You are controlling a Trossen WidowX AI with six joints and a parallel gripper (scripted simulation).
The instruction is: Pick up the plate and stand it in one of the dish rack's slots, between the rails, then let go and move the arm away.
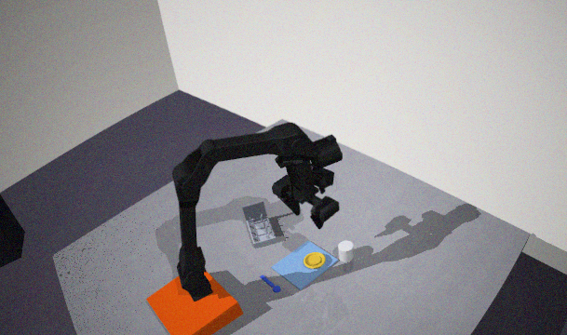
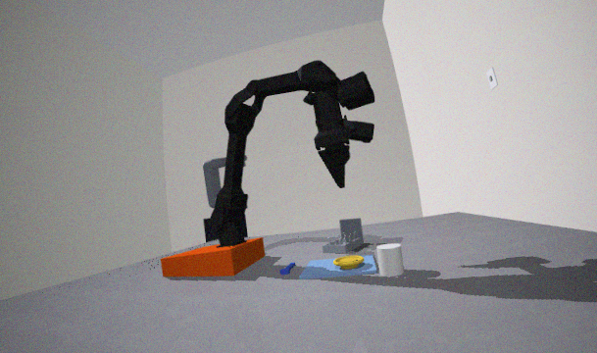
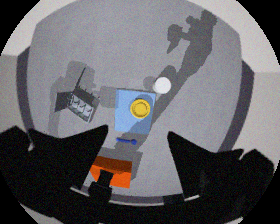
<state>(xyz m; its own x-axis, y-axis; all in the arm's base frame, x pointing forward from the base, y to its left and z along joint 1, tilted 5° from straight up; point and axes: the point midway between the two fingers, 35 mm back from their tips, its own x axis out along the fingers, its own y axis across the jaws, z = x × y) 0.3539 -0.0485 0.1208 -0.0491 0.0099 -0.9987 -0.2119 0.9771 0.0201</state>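
My gripper tip is now 10 mm to the left of the yellow plate and 160 mm above it. The rest, counted from my gripper tip: light blue mat (30 mm behind, 10 mm to the left, 170 mm below); then white cup (80 mm ahead, 40 mm to the right, 150 mm below); then blue spoon (150 mm behind, 10 mm to the right, 170 mm below).
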